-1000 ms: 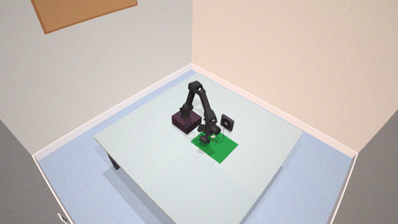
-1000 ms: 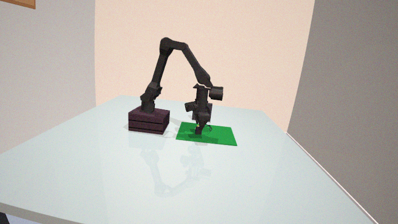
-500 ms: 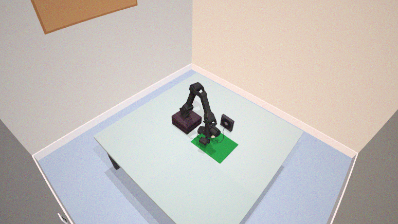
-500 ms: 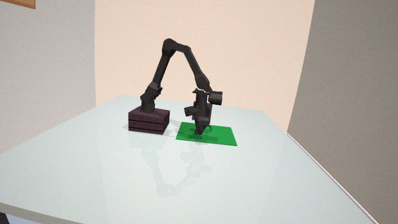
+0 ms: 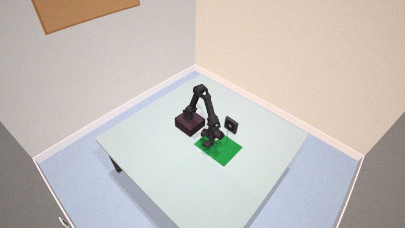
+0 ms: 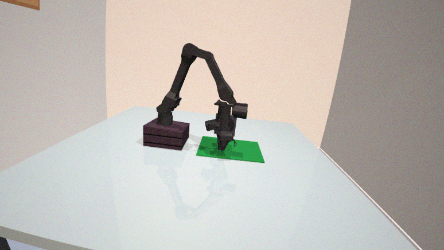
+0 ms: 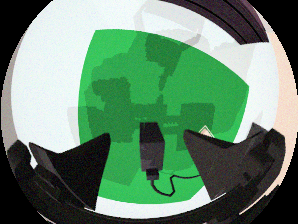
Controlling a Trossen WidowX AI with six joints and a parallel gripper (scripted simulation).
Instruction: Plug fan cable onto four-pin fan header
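My gripper tip is now 5 cm short of the green board, 4 cm to the right of it and 3 cm above it. Round my gripper tip: dark plug 1 cm above; then dark square fan 1 cm ahead, 24 cm to the left, 4 cm above.
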